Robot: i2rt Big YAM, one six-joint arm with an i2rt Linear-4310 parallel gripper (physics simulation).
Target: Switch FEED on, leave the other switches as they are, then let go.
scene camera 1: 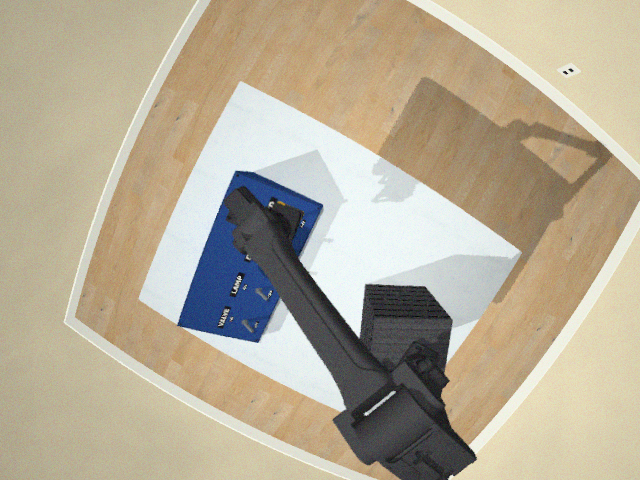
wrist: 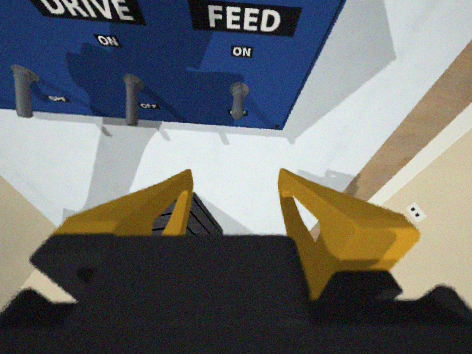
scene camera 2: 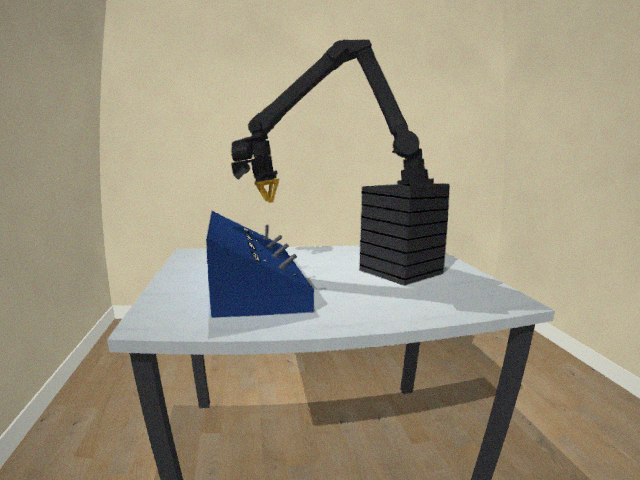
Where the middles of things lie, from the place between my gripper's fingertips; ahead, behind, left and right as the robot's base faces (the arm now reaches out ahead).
I see my gripper 70 mm short of the blue sloped switch panel (scene camera 1: 223, 295), 190 mm to the right of it and 140 mm above it.
